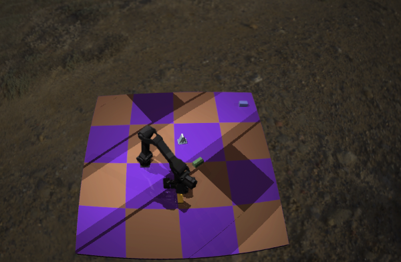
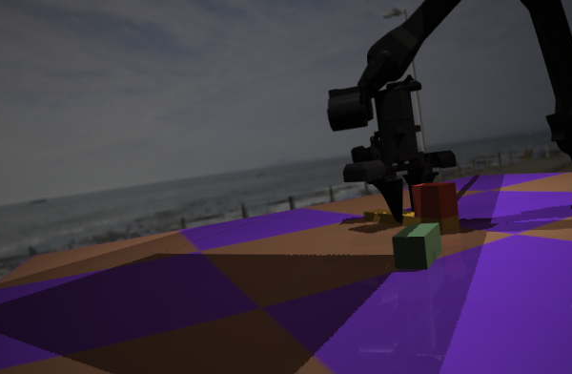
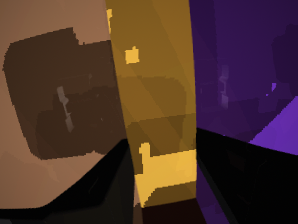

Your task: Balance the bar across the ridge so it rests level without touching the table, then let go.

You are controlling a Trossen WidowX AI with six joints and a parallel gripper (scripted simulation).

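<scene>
The green block is 180 mm to the left of my gripper tip, 130 mm ahead of it and 10 mm above it. Also, from my gripper tip: light-blue block 690 mm to the left, 530 mm ahead, 10 mm above.
</scene>
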